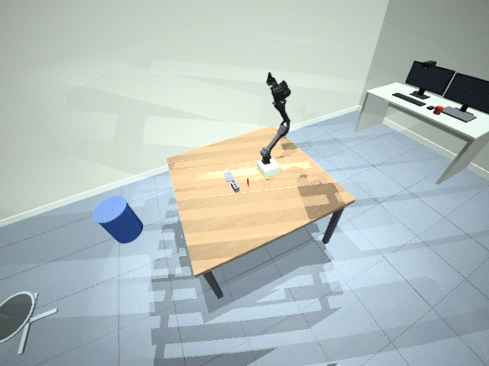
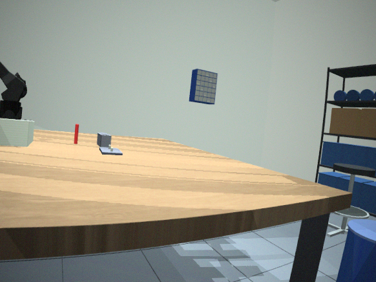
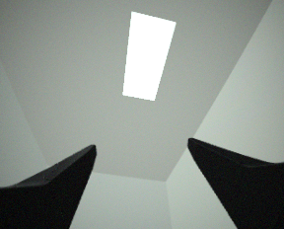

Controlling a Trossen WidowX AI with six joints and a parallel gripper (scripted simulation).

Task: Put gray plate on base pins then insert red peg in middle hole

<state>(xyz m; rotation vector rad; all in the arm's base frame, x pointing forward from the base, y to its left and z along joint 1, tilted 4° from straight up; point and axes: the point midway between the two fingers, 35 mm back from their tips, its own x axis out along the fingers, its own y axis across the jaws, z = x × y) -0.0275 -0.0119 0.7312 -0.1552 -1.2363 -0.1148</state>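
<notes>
Right now the gray plate is 370 mm ahead of my gripper tip, 60 mm to the left of it and 810 mm below it. Also, from my gripper tip: base: 380 mm ahead, 90 mm to the right, 840 mm below; red peg: 260 mm ahead, 80 mm to the left, 810 mm below.
</notes>
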